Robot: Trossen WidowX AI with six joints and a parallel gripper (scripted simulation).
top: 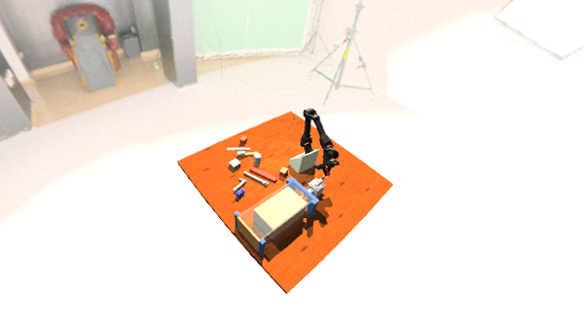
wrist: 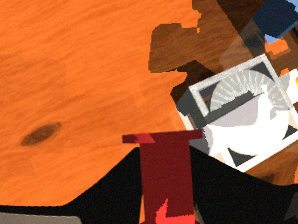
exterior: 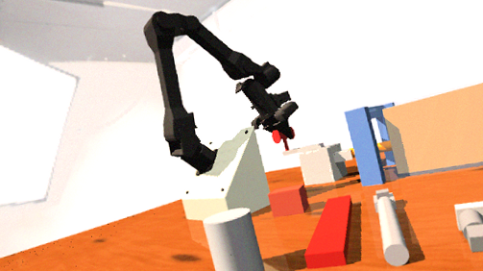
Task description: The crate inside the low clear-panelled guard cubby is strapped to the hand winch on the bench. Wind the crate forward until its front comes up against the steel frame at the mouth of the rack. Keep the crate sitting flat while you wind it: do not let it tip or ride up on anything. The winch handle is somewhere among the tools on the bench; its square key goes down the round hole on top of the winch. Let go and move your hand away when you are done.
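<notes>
Right now my gripper tip is 250 mm short of the frame, 20 mm to the left of it and 30 mm above it. Round my gripper tip: winch: 80 mm ahead, 20 mm to the right, 100 mm below; red knob: 10 mm behind, 20 mm to the right; red bar: 270 mm ahead, 390 mm to the right, 130 mm below.
</notes>
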